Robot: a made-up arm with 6 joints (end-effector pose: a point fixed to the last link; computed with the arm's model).
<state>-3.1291 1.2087 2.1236 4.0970 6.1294 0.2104</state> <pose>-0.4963 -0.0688 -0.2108 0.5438 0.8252 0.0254 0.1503</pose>
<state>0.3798 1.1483 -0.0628 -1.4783 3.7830 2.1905</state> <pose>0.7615 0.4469 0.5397 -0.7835 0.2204 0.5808 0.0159</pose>
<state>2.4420 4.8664 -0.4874 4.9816 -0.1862 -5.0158</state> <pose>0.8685 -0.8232 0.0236 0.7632 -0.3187 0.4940 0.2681</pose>
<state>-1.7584 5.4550 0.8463 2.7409 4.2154 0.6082</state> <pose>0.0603 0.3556 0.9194 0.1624 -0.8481 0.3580 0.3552</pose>
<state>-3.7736 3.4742 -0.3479 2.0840 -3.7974 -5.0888</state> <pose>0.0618 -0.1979 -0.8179 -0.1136 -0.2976 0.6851 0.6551</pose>
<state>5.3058 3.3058 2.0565 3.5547 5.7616 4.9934</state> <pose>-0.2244 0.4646 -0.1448 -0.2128 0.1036 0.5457 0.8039</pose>
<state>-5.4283 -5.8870 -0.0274 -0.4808 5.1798 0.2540</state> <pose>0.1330 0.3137 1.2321 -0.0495 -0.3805 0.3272 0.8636</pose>
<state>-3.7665 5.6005 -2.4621 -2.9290 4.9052 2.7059</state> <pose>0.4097 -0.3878 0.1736 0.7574 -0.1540 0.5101 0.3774</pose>
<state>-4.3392 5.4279 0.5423 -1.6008 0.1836 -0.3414</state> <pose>0.2313 -0.6368 1.0976 0.1142 0.1418 0.0152 0.9832</pose>
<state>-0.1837 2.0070 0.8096 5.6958 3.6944 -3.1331</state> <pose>0.7611 -0.0526 -0.4273 -0.1201 -0.1120 -0.9703 0.1778</pose>
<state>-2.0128 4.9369 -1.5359 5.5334 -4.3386 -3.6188</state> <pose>0.3134 0.7803 -0.0707 -0.4717 0.1167 0.5246 0.6990</pose>
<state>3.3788 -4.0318 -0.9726 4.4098 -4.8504 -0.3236</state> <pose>-0.9280 -0.1247 -0.1283 -0.5734 -0.1006 0.0916 0.8079</pose>
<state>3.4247 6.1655 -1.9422 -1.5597 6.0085 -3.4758</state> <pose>0.5824 0.0815 0.5056 -0.7203 0.4567 -0.4482 0.2678</pose>
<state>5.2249 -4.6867 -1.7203 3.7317 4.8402 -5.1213</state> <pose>0.4672 -0.5729 0.5587 -0.4445 0.4339 -0.7444 0.2449</pose>
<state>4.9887 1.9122 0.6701 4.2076 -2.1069 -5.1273</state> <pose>0.3570 -0.6866 -0.4358 -0.0961 0.6201 0.5663 0.5343</pose>
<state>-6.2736 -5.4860 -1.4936 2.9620 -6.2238 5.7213</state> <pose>0.0965 0.0465 1.0164 -0.3447 -0.1305 0.8674 0.3343</pose>
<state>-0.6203 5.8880 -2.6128 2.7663 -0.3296 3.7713</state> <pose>-0.2899 0.2395 0.1700 -0.4089 -0.8841 0.0193 0.2254</pose>
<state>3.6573 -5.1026 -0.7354 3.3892 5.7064 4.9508</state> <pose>-0.7701 -0.5100 0.8339 0.3922 -0.2860 -0.2306 0.8433</pose>
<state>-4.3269 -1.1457 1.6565 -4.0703 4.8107 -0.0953</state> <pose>0.1855 -0.2584 0.7327 -0.5651 -0.5325 -0.6108 0.1552</pose>
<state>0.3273 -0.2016 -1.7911 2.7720 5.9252 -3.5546</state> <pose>-0.6428 -0.1917 0.5776 0.4174 -0.6070 -0.0995 0.6689</pose>
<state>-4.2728 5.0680 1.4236 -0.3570 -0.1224 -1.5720</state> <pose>0.1749 -0.4903 0.9144 -0.0349 -0.0378 0.0428 0.9978</pose>
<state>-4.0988 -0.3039 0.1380 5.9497 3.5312 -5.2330</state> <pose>0.1209 -0.2803 1.0260 0.3918 -0.9123 0.1121 0.0403</pose>
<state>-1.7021 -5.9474 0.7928 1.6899 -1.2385 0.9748</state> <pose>-0.1809 -0.6379 0.9309 0.1240 -0.6823 0.0282 0.7199</pose>
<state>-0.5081 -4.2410 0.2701 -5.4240 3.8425 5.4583</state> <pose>0.7407 -0.4454 -0.3495 0.2941 -0.0121 -0.7970 0.5274</pose>
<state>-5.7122 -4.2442 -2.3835 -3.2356 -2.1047 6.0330</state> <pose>0.4808 0.3468 0.1929 -0.7236 -0.2668 -0.6308 0.0859</pose>
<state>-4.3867 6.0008 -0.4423 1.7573 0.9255 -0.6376</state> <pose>0.0216 -0.5670 1.1257 -0.2302 -0.5205 0.7961 0.2058</pose>
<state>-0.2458 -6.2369 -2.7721 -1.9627 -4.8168 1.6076</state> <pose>-0.1164 -0.0666 0.3497 0.1701 -0.7717 0.6067 0.0867</pose>
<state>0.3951 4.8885 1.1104 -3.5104 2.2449 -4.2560</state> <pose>-0.8175 -0.2478 0.5241 0.5312 -0.7871 -0.1999 0.2414</pose>
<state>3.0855 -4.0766 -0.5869 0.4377 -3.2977 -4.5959</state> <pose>-0.8138 -0.0082 -0.3108 -0.5722 0.4677 -0.5697 0.3595</pose>
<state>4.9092 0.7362 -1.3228 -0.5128 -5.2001 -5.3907</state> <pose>0.0315 -0.2634 1.0856 0.2949 -0.0695 -0.3889 0.8700</pose>
